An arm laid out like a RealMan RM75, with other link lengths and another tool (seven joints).
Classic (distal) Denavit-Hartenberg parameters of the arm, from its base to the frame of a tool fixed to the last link. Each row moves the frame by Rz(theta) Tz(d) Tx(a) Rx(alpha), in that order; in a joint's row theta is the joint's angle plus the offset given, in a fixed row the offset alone. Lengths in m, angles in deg.
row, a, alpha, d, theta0
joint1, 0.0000, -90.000, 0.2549, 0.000
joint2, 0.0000, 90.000, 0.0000, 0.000
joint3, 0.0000, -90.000, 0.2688, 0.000
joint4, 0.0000, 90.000, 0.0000, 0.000
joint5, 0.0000, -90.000, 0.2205, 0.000
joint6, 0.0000, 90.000, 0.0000, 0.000
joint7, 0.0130, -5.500, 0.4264, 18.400
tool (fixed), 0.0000, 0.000, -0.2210, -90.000
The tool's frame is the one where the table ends.
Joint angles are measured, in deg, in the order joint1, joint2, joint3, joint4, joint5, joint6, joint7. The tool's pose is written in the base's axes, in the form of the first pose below.
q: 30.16, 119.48, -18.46, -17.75, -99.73, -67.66, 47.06
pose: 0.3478 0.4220 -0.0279 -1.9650 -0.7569 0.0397
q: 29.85, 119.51, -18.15, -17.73, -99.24, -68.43, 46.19
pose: 0.3475 0.4207 -0.0257 -1.9490 -0.7633 0.0414
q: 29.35, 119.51, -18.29, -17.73, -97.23, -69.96, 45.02
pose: 0.3449 0.4198 -0.0200 -1.9121 -0.7684 0.0537
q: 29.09, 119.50, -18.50, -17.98, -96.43, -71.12, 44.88
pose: 0.3423 0.4191 -0.0168 -1.8950 -0.7749 0.0677
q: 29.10, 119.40, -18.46, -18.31, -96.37, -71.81, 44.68
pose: 0.3404 0.4197 -0.0138 -1.8847 -0.7891 0.0711
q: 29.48, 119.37, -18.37, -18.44, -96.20, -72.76, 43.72
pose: 0.3345 0.4220 -0.0116 -1.8661 -0.8193 0.0781
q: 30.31, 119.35, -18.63, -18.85, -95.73, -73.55, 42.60
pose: 0.3252 0.4277 -0.0083 -1.8407 -0.8625 0.0834
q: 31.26, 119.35, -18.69, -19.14, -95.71, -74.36, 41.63
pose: 0.3152 0.4329 -0.0065 -1.8194 -0.9055 0.0928
